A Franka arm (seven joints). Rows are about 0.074 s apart.
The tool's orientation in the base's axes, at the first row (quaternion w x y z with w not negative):
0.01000, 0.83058, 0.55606, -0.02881
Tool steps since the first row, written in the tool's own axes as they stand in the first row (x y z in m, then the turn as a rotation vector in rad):
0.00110, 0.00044, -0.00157, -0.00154, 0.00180, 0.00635
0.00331, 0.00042, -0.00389, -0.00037, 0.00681, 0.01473
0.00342, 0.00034, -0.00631, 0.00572, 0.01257, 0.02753
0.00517, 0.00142, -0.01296, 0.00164, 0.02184, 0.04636
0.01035, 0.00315, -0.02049, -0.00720, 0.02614, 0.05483
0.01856, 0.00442, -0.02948, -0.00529, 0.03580, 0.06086
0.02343, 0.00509, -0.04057, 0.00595, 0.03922, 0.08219
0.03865, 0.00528, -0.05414, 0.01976, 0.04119, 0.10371
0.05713, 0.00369, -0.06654, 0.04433, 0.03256, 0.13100
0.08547, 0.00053, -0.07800, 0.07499, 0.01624, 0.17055
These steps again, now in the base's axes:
0.00088, 0.00092, 0.00150, 0.00085, -0.00242, -0.00628
0.00179, 0.00308, 0.00368, 0.00561, -0.00366, -0.01479
0.00185, 0.00333, 0.00609, 0.01278, -0.00085, -0.02801
0.00375, 0.00486, 0.01261, 0.01911, -0.00907, -0.04671
0.00760, 0.00935, 0.01979, 0.01941, -0.01928, -0.05471
0.01222, 0.01688, 0.02826, 0.02884, -0.02150, -0.06099
0.01510, 0.02166, 0.03903, 0.03549, -0.01346, -0.08299
0.02155, 0.03630, 0.05168, 0.04177, -0.00251, -0.10532
0.02756, 0.05457, 0.06299, 0.04212, 0.02213, -0.13387
0.03583, 0.08249, 0.07281, 0.03724, 0.05473, -0.17491

